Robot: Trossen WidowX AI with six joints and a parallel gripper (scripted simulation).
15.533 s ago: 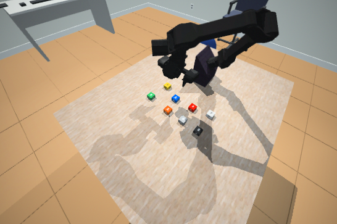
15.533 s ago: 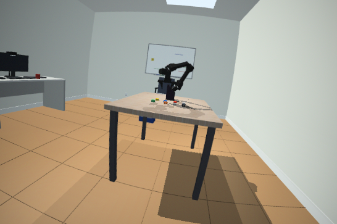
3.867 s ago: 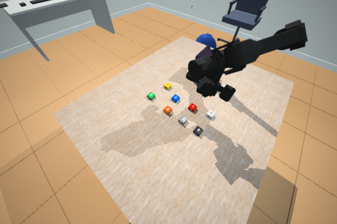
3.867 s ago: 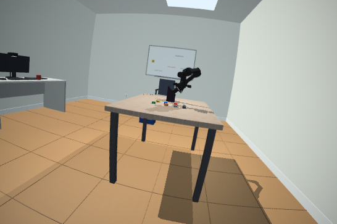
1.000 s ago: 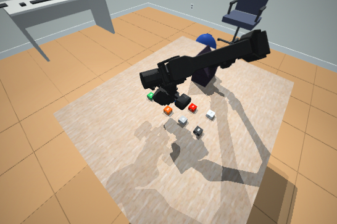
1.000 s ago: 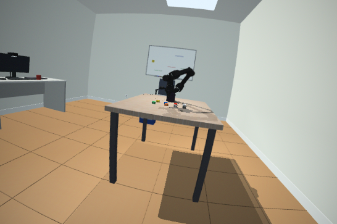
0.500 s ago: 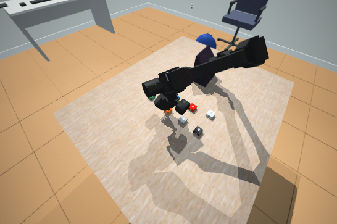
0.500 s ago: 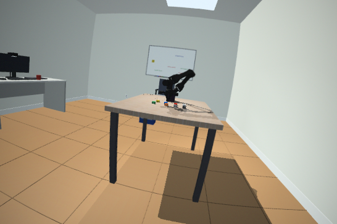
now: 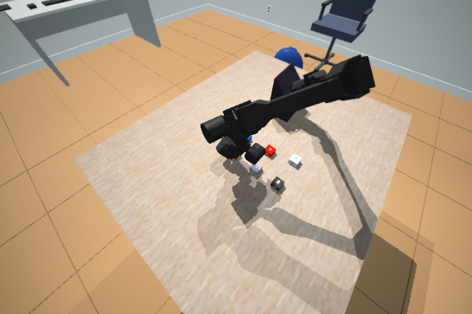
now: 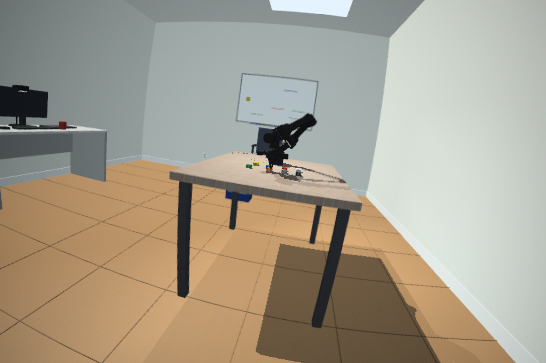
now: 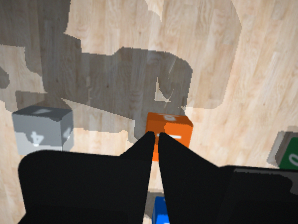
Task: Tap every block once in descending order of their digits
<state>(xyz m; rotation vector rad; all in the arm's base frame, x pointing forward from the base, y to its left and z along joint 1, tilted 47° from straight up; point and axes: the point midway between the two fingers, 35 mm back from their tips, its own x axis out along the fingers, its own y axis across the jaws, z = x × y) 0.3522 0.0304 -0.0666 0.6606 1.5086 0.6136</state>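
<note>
The orange block is 1 cm to the right of my gripper tip and 1 cm below it. From my gripper tip the other things lie so: red block marked 3 (10 cm behind, 8 cm to the left, 1 cm below); blue block (9 cm behind, 2 cm to the right, 1 cm below); grey block marked 4 (8 cm to the left, 1 cm below).
</note>
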